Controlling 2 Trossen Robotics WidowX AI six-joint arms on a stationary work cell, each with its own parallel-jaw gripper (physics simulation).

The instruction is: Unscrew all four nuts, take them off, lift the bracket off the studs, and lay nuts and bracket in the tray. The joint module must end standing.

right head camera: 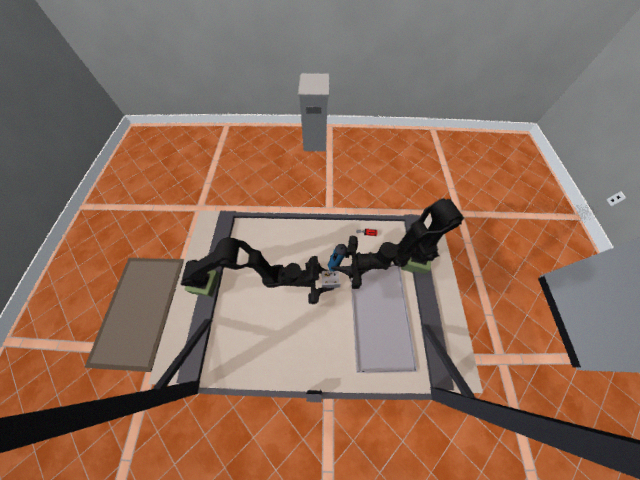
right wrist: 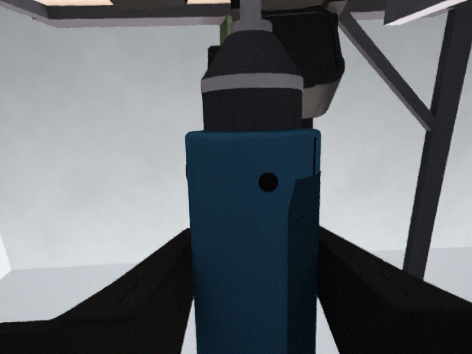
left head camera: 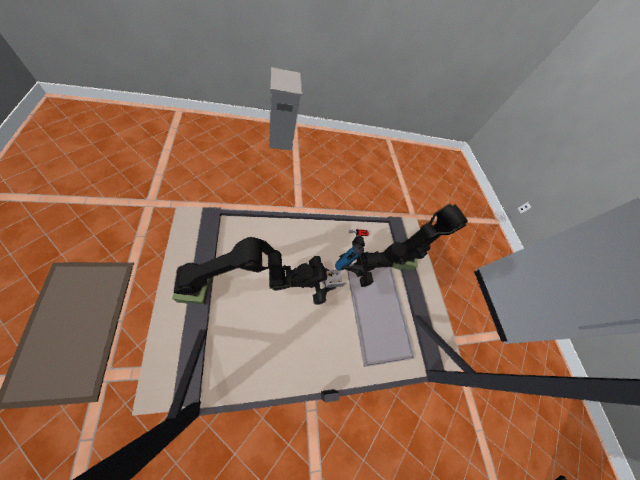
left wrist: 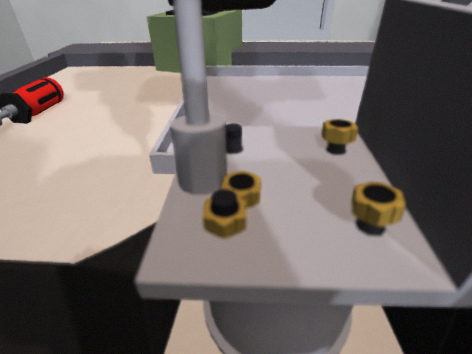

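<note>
The grey bracket sits on the upright joint module. My left gripper is shut on the module below the plate. In the left wrist view, gold nuts sit on the near-left stud and both right studs: a far nut and a near nut. A loose nut lies against the near-left one. The far-left stud is bare. My right gripper is shut on the blue power driver; its socket is beside the loose nut.
The grey tray lies right of the module in the head views. A red screwdriver lies near the far edge of the table. Dark frame bars border the table.
</note>
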